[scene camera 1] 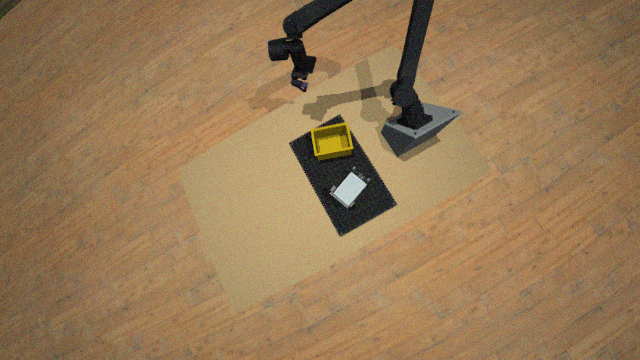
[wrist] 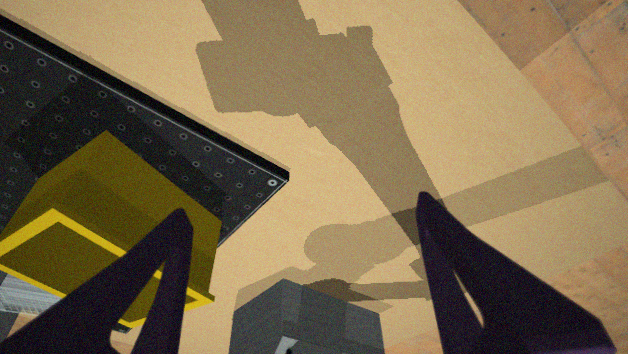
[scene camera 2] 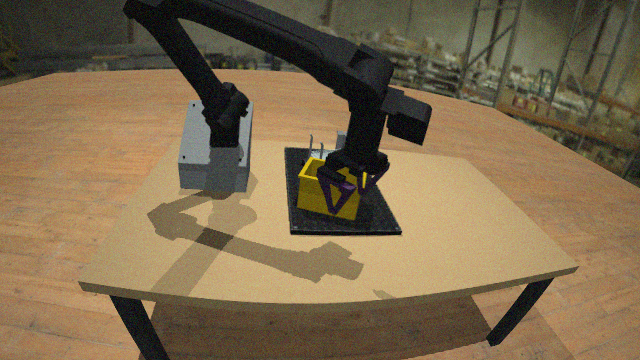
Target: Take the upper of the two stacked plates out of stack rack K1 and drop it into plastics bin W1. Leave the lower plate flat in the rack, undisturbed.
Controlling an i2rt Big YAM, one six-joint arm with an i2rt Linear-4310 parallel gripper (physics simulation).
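Places are measured from the arm's base along level axes (x right, y ahead, z up), in millimetres.
Pixels of known places: gripper, fingertip midpoint: (scene camera 1: 307, 82) (wrist: 300, 210) (scene camera 2: 347, 203); arm's base at its link origin: (scene camera 1: 414, 121) (scene camera 2: 225, 128).
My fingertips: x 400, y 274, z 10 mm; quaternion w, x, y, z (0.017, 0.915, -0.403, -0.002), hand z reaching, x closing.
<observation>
Ahead of a thing's pixels: the offset from my fingertips to its top centre. "pt": to the spot under its first point. Level surfaces: height alone.
Plastics bin W1 @[dz -69, dx -261, dy +40 mm] (scene camera 1: 332, 145) (scene camera 2: 310, 195) (wrist: 115, 175) is the yellow open-topped box on the black perforated board. Stack rack K1 @[pt dz -57, dx -460, dy +149 mm] (scene camera 1: 333, 189) (scene camera 2: 341, 140) stands on the same board beyond the bin in the second scene view, with thin grey uprights. A pale plate @[dz -116, dx -486, dy +84 mm] (scene camera 1: 350, 189) lies flat in the rack; the lower plate cannot be told apart beneath it. A pale grey piece at the rack shows at the left edge of the wrist view. My gripper (scene camera 1: 300, 85) (scene camera 2: 349, 202) (wrist: 300, 210) is open and empty, raised away from the rack, on the bin's side of the board.
The black board @[dz -168, dx -391, dy +76 mm] (scene camera 1: 341, 222) (scene camera 2: 377, 220) (wrist: 75, 95) lies on the tan table @[dz -181 mm] (scene camera 1: 250, 225) (scene camera 2: 450, 225) (wrist: 475, 75). The arm's grey base (scene camera 1: 437, 117) (scene camera 2: 192, 145) (wrist: 260, 325) stands beside the board. The arm's shadow falls across the table.
</observation>
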